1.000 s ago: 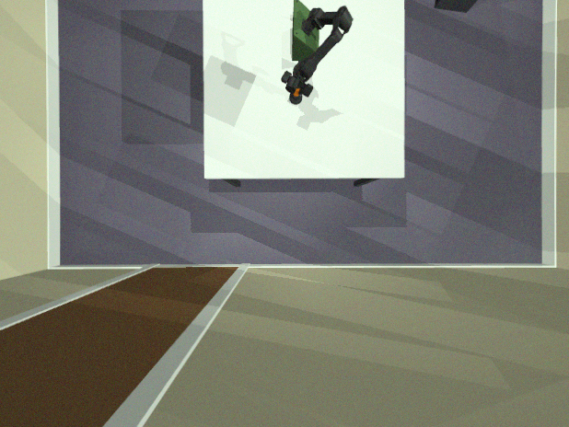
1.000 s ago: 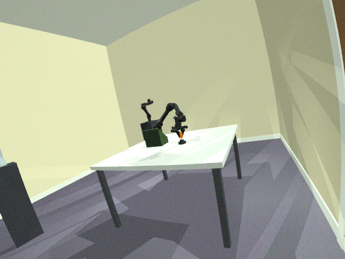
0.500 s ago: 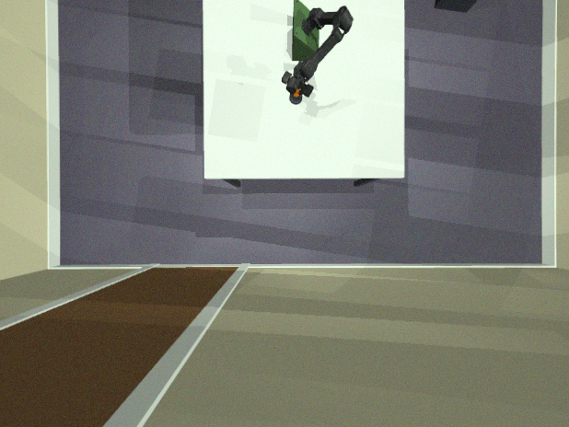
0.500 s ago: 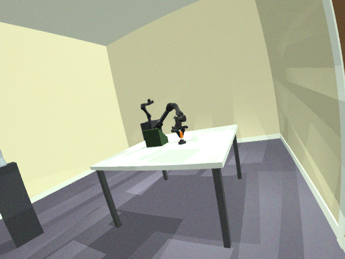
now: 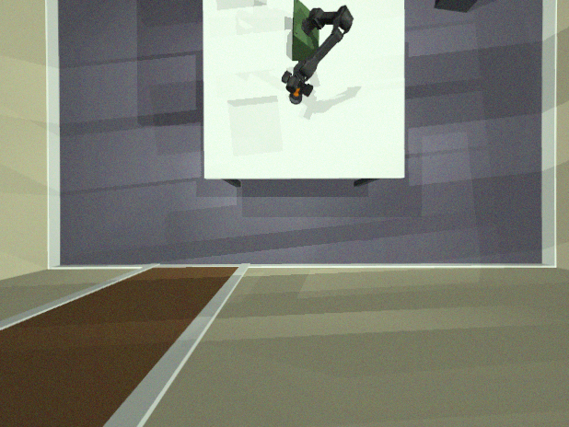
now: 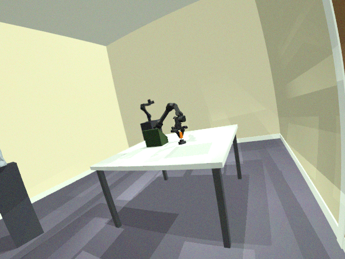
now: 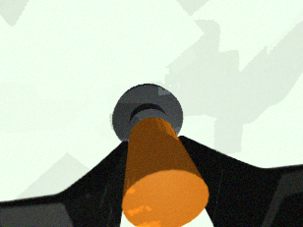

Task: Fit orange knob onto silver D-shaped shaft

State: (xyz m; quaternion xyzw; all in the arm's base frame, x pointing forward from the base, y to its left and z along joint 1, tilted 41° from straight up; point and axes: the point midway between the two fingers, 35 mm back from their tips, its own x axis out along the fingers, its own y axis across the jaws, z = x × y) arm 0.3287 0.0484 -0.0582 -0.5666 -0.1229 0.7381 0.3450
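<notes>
The pedestal is 40 mm below my gripper tip. The rest, counted from my gripper tip: orange knob: 30 mm above.
</notes>
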